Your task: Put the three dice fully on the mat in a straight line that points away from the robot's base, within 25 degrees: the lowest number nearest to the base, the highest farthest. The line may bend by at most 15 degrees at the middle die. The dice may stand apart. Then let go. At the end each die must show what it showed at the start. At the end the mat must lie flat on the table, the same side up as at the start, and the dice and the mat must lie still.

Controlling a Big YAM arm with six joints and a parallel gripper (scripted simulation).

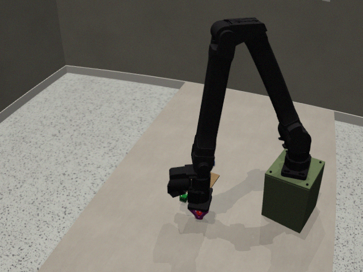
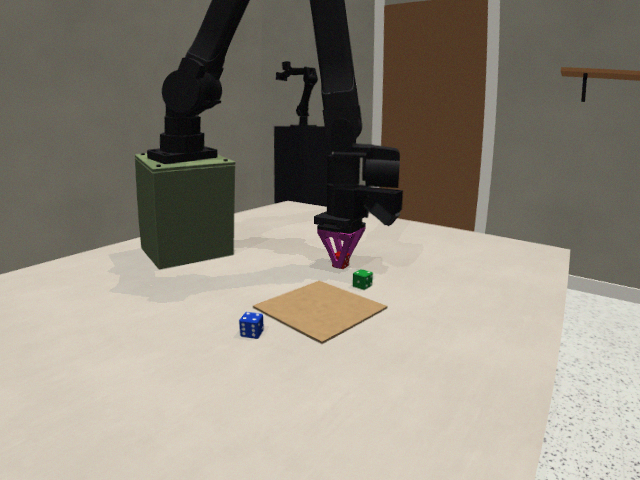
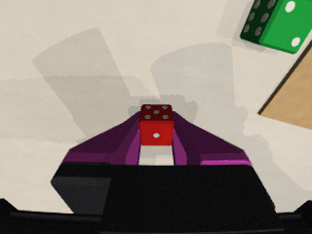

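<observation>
Right now the tan mat is 90 mm ahead of my hand, 160 mm to the right of it and 10 mm below it. Round my hand: blue die 70 mm ahead, 280 mm to the right; then red die right at my hand; then green die 90 mm ahead, 50 mm to the right.
</observation>
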